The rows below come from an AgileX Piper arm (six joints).
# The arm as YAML. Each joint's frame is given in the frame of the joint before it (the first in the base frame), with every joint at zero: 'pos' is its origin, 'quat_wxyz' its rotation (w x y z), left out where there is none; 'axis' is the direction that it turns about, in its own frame. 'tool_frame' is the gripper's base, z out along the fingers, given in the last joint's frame.
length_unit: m
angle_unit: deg
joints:
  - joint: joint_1
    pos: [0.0, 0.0, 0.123]
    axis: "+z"
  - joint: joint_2
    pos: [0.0, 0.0, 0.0]
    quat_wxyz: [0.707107, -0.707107, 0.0, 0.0]
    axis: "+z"
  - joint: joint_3
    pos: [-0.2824, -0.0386, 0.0]
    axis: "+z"
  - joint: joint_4
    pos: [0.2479, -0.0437, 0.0]
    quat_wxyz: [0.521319, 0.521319, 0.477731, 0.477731]
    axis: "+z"
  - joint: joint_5
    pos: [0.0, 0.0, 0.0]
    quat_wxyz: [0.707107, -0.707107, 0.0, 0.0]
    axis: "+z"
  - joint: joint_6
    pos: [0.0, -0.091, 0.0]
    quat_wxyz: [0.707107, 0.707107, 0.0, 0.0]
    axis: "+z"
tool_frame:
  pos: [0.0, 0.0, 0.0]
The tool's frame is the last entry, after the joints.
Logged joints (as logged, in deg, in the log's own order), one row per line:
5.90 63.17 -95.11 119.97 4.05 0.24
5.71 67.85 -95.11 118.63 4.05 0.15
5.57 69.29 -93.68 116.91 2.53 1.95
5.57 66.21 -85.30 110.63 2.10 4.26
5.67 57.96 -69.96 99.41 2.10 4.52
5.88 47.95 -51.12 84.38 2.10 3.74
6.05 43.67 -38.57 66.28 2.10 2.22
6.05 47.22 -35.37 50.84 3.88 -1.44
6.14 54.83 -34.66 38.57 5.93 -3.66
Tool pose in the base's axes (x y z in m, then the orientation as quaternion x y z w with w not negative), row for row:
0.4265 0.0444 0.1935 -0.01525 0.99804 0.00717 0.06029
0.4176 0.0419 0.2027 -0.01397 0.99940 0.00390 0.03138
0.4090 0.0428 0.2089 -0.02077 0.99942 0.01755 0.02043
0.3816 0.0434 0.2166 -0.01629 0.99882 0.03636 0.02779
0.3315 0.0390 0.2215 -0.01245 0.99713 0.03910 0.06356
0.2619 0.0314 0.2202 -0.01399 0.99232 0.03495 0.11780
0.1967 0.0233 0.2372 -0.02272 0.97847 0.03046 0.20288
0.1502 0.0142 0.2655 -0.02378 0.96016 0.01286 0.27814
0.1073 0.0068 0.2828 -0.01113 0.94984 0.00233 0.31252
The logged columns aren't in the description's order. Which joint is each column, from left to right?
Columns, left to right: joint_1, joint_5, joint_3, joint_2, joint_6, joint_4.
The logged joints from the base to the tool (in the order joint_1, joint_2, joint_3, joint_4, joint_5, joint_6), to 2 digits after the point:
5.90 119.97 -95.11 0.24 63.17 4.05
5.71 118.63 -95.11 0.15 67.85 4.05
5.57 116.91 -93.68 1.95 69.29 2.53
5.57 110.63 -85.30 4.26 66.21 2.10
5.67 99.41 -69.96 4.52 57.96 2.10
5.88 84.38 -51.12 3.74 47.95 2.10
6.05 66.28 -38.57 2.22 43.67 2.10
6.05 50.84 -35.37 -1.44 47.22 3.88
6.14 38.57 -34.66 -3.66 54.83 5.93

